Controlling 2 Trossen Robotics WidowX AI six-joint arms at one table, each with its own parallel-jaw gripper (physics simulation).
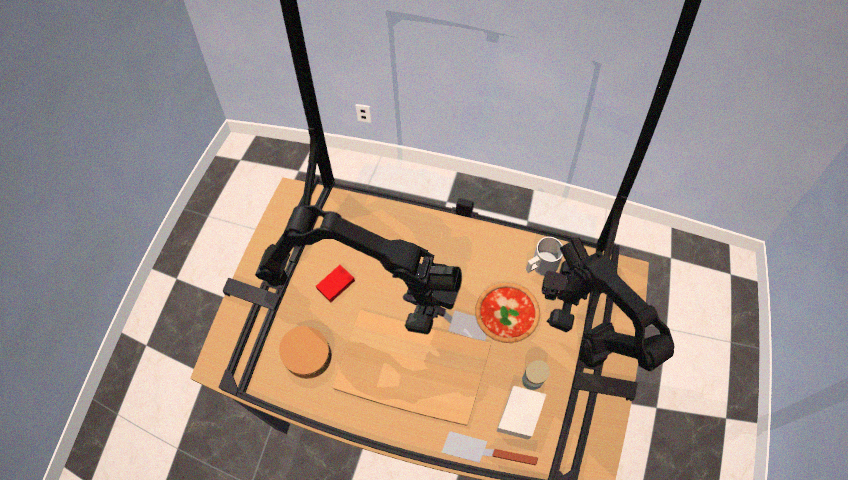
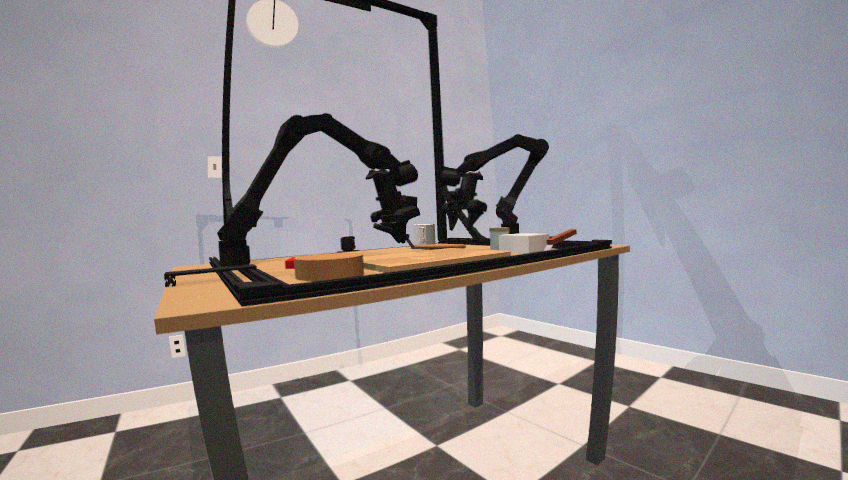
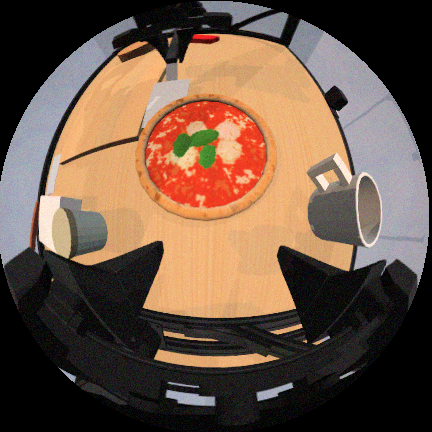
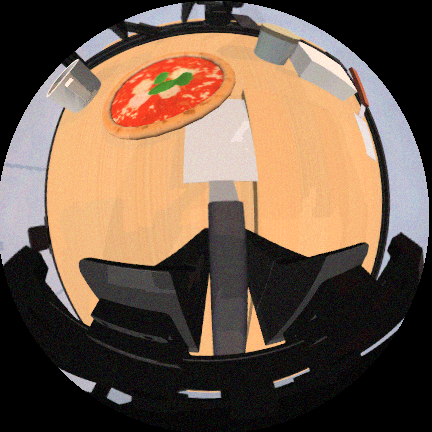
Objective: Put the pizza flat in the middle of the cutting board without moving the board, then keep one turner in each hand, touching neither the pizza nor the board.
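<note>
The pizza (image 1: 507, 313) (image 2: 440, 245) (image 3: 205, 180) (image 4: 135, 105) lies flat on the table, close to one corner of the wooden cutting board (image 1: 440, 404) (image 2: 428, 259) (image 3: 100, 120) (image 4: 310, 165). My right gripper (image 1: 440, 312) (image 2: 407, 239) (image 4: 222, 232) is shut on the dark handle of one turner (image 1: 467, 325) (image 3: 167, 95) (image 4: 220, 145). Its blade is beside the board's edge with its tip at the pizza's rim; contact is unclear. My left gripper (image 2: 461, 223) (image 3: 222, 250) is open and empty above the table, beyond the pizza. The other turner (image 1: 465, 446) (image 4: 366, 137) lies at the front edge, its red-brown handle raised.
A grey mug (image 1: 547, 255) (image 3: 335, 217) stands near the left gripper. A lidded jar (image 1: 536, 374) (image 3: 92, 232) and a white box (image 1: 521, 410) (image 4: 325, 72) stand right of the board. A round wooden block (image 1: 304, 350) and a red block (image 1: 335, 282) are at the left.
</note>
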